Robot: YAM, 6 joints.
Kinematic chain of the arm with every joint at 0, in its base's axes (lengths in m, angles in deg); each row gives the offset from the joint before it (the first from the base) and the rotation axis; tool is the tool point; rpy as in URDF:
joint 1: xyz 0 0 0.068 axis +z
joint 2: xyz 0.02 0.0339 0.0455 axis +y
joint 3: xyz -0.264 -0.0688 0 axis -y
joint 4: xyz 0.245 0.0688 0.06 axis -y
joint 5: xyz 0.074 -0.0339 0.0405 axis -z
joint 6: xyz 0.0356 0 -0.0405 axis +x
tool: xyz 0 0 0 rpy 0 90 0
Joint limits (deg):
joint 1: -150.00..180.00
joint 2: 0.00..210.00
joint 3: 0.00..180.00
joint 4: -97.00..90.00
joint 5: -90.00..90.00
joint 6: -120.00..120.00
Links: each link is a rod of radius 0.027 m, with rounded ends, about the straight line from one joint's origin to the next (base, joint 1, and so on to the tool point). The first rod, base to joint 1, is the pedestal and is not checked.
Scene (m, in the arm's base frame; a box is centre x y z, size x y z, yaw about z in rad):
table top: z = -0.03
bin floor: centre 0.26 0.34 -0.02 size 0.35 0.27 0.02 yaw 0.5
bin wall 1: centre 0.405 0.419 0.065 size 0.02 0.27 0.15 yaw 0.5
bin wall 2: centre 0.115 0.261 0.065 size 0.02 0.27 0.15 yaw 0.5
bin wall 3: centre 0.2 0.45 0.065 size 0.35 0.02 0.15 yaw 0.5
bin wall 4: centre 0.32 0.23 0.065 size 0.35 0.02 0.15 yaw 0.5
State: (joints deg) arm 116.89 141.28 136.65 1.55 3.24 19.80
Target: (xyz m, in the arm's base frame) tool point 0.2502 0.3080 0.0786
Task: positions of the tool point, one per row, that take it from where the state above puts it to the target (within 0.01 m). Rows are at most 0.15 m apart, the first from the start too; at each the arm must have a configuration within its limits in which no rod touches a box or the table.
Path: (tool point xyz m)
1: -0.1312 0.5434 0.3100
2: -0.0041 0.5268 0.3041
3: 0.1073 0.4766 0.2952
4: 0.1941 0.4003 0.2834
5: 0.2502 0.3080 0.2687
6: 0.2576 0.3174 0.1721
7: 0.2502 0.3080 0.0786

